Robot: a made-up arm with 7 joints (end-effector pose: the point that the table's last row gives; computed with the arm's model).
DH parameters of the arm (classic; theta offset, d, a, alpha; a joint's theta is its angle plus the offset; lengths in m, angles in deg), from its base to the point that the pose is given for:
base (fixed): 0 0.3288 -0.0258 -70
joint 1: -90 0.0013 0.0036 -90
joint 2: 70 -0.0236 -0.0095 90
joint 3: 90 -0.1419 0.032 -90
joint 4: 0 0.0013 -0.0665 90
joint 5: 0 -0.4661 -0.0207 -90
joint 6: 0 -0.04 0.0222 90
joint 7: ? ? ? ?
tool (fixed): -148.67 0.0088 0 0
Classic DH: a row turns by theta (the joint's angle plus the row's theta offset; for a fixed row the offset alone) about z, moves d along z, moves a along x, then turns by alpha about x.
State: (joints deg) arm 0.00 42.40 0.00 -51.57 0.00 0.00 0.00
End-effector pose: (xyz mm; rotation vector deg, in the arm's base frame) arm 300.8 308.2 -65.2 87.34 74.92 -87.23
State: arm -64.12 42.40 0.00 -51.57 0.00 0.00 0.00
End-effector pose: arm 544.7 116.0 462.7 125.26 23.41 -37.04
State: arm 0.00 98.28 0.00 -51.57 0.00 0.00 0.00
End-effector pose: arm 300.8 502.3 364.6 117.35 127.04 -49.79
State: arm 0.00 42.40 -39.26 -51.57 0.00 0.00 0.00
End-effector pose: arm 190.0 152.9 -207.0 94.25 69.04 -131.86
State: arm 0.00 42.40 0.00 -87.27 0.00 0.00 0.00
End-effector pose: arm 450.9 137.4 121.8 119.66 43.23 -73.64
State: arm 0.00 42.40 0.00 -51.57 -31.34 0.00 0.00
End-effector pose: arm 285.7 333.3 -68.0 107.67 98.09 -96.66
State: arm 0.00 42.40 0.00 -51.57 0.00 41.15 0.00
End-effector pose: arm 297.8 311.1 -68.4 41.61 103.46 -93.87
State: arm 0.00 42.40 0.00 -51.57 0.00 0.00 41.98
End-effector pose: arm 308.6 294.3 -64.6 60.31 46.01 -71.12
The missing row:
joint 7: 12.59 -0.012 -0.0211 53.23
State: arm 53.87 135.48 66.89 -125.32 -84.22 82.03 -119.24
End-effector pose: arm 373.2 -283.2 347.1 37.03 -122.50 -92.51
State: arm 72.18 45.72 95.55 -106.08 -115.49 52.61 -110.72
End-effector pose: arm 95.0 429.8 634.2 117.89 -43.55 -20.38
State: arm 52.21 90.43 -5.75 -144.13 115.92 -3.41 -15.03
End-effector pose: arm 206.6 -142.6 68.0 23.55 -0.64 -117.15
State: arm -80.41 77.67 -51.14 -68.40 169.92 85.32 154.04
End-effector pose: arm 508.9 35.0 583.2 -119.85 27.46 -30.56
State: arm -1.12 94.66 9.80 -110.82 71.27 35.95 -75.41
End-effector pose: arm 440.2 10.6 411.4 -118.42 -59.94 63.83
